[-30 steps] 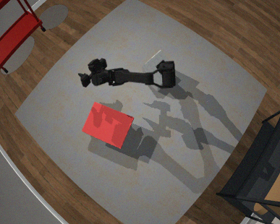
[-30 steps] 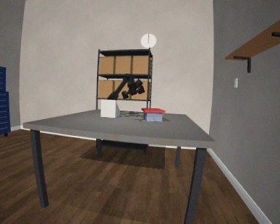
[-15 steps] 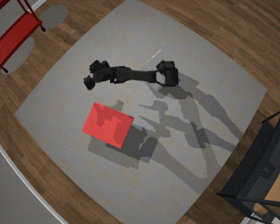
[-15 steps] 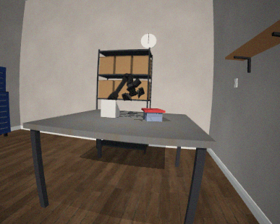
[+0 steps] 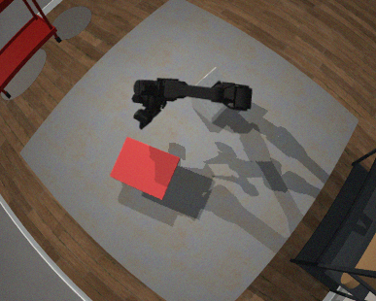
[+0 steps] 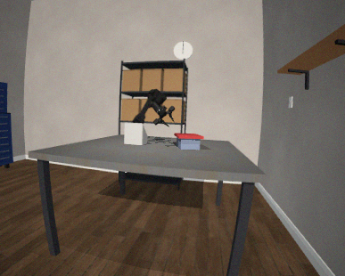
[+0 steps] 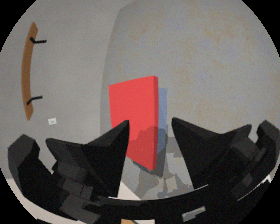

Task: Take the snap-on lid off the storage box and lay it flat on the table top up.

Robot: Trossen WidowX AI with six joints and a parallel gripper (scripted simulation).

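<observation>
My gripper is now 13 cm short of the red lid, 11 cm above it and 10 cm to the right of it. From my hand the other things lie so: storage box: 15 cm below, 13 cm ahead, 10 cm to the left.
</observation>
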